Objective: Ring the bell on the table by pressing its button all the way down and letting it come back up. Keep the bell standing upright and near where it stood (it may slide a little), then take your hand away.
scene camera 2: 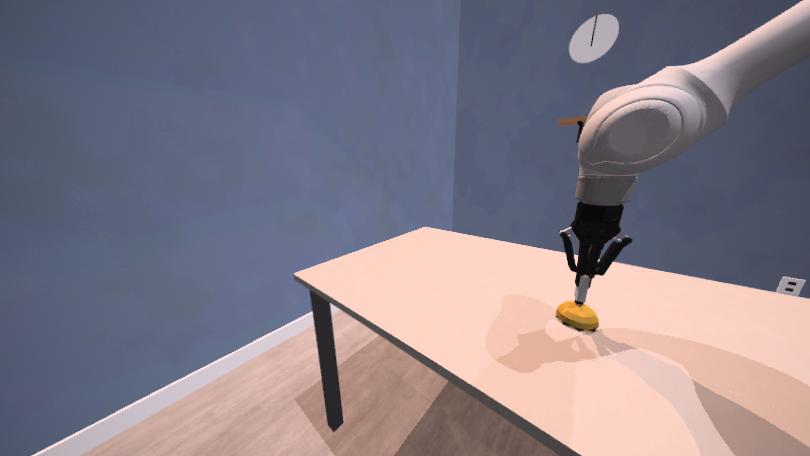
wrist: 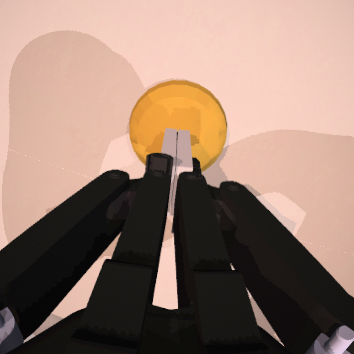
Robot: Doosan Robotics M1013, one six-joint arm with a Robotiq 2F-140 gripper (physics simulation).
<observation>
I see my gripper and a yellow bell.
My gripper shows as well in the wrist view.
</observation>
